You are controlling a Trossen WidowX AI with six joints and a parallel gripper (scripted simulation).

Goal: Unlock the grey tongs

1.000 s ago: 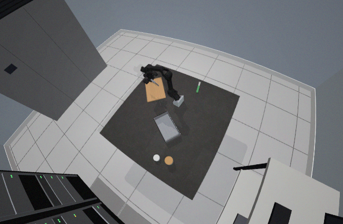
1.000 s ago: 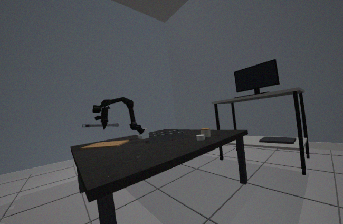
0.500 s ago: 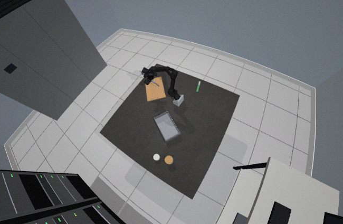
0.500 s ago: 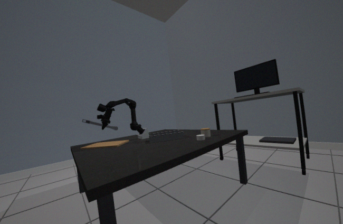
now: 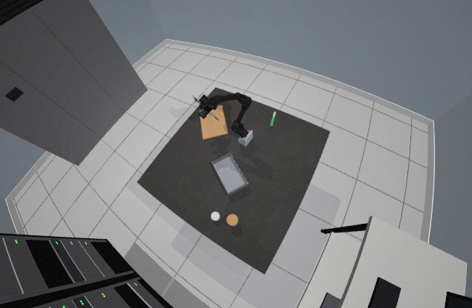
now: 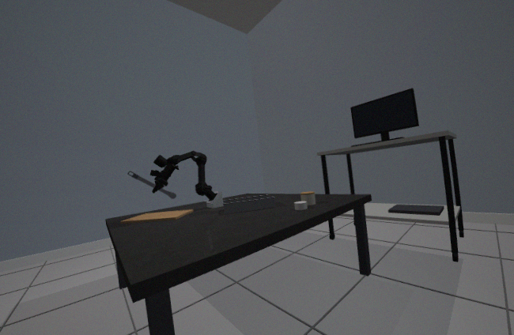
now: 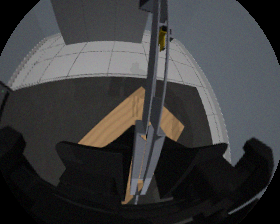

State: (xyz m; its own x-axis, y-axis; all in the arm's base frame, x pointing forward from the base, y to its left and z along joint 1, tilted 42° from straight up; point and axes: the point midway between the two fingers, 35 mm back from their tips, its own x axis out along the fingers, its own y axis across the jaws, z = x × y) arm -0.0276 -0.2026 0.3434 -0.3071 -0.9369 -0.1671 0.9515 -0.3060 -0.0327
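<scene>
Now: gripper tip 15 cm above the wooden board, 3 cm to the right of it and 1 cm past it. From my gripper tip the other things lie so: yellow slider 8 cm above, 4 cm to the right; white puck 75 cm ahead, 49 cm to the left, 14 cm below; roasting tin 43 cm to the left, 40 cm ahead, 13 cm below.
</scene>
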